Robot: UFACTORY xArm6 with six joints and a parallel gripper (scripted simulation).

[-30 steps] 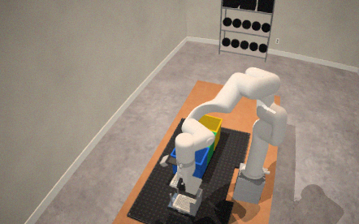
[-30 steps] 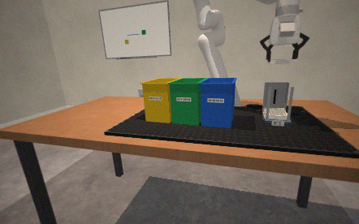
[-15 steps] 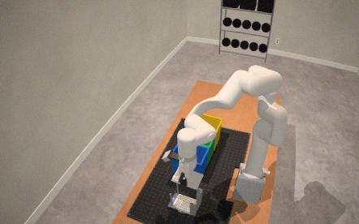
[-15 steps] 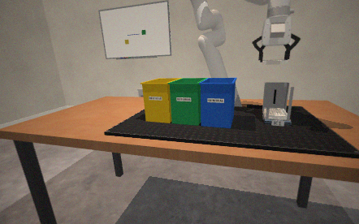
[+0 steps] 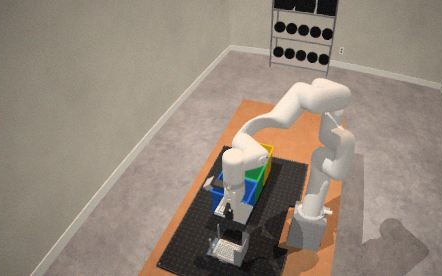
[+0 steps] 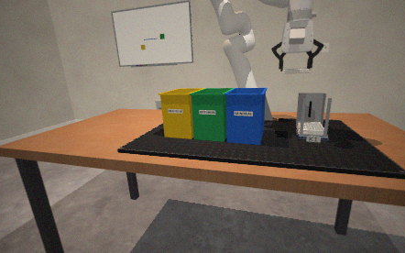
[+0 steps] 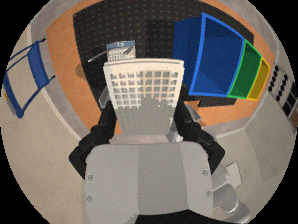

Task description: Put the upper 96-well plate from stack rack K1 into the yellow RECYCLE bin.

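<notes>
Right now my hand is 430 mm to the left of the yellow bin, 160 mm above it and 30 mm short of it. From my hand the other things lie so: white 96-well plate: 10 mm below; blue bin: 160 mm to the right, 160 mm below, 50 mm ahead; green bin: 300 mm to the right, 160 mm below, 40 mm ahead.
</notes>
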